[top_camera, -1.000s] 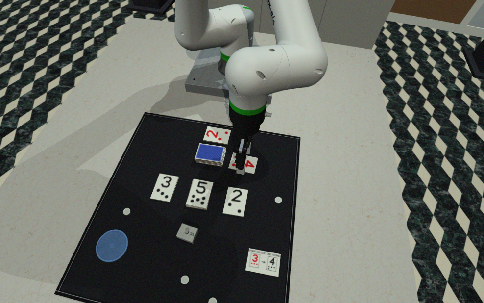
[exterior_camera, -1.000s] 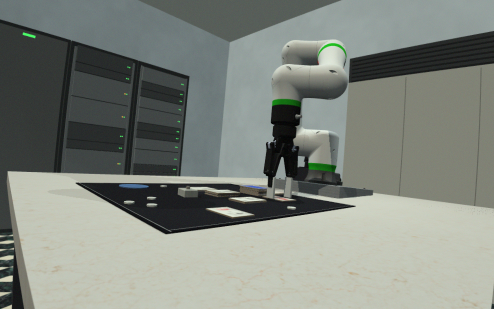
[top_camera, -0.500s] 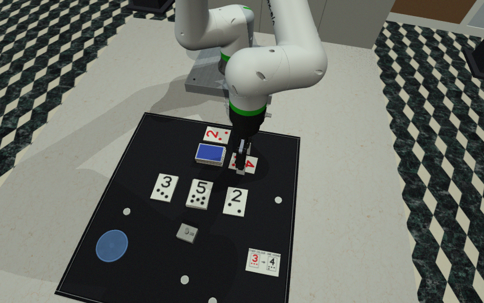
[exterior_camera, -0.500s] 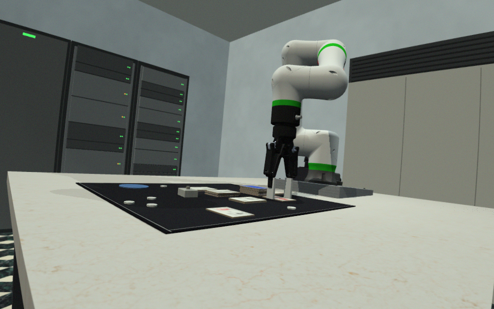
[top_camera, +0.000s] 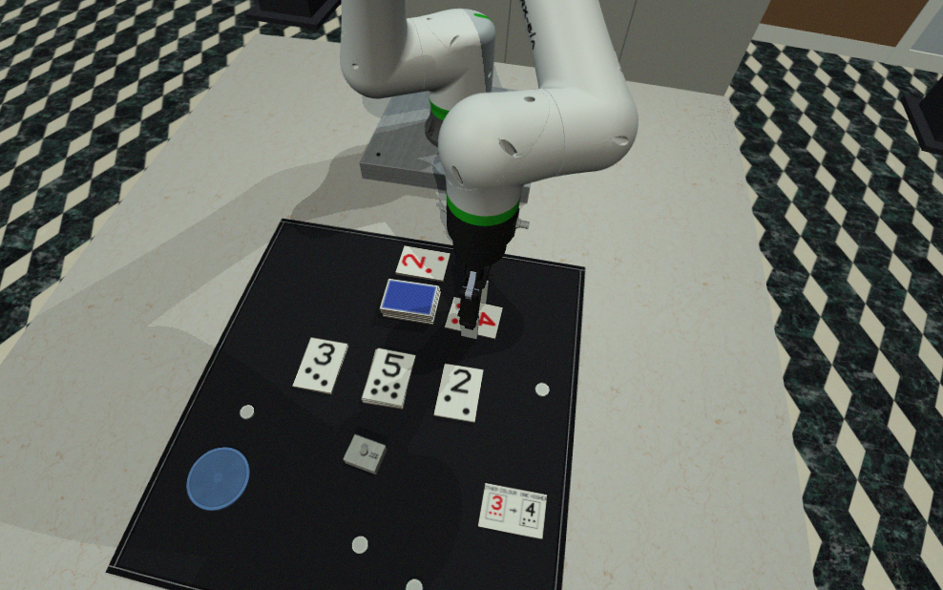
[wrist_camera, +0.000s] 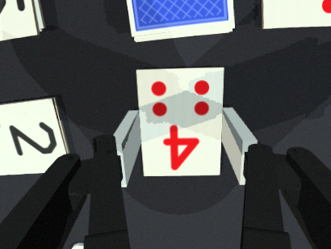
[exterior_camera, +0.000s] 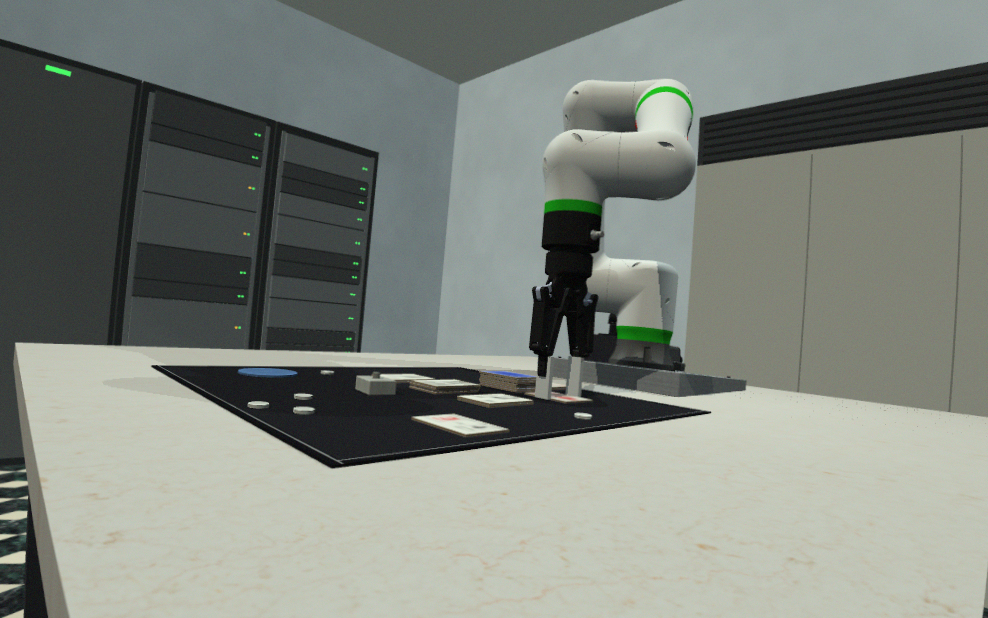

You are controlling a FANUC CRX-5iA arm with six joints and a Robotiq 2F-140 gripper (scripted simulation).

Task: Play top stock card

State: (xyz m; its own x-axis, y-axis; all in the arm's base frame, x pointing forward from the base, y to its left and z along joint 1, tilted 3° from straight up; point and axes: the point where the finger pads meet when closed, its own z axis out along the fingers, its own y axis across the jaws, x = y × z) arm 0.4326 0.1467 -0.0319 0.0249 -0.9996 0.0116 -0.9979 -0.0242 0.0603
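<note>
Right now the black card cloth is 180 mm ahead of my hand, 100 mm to the right of it and 40 mm below it. From my hand the other things lie so: rule card (290 mm ahead, 130 mm to the left, 30 mm below); grey box (270 mm ahead, 90 mm to the right, 10 mm below).
</note>
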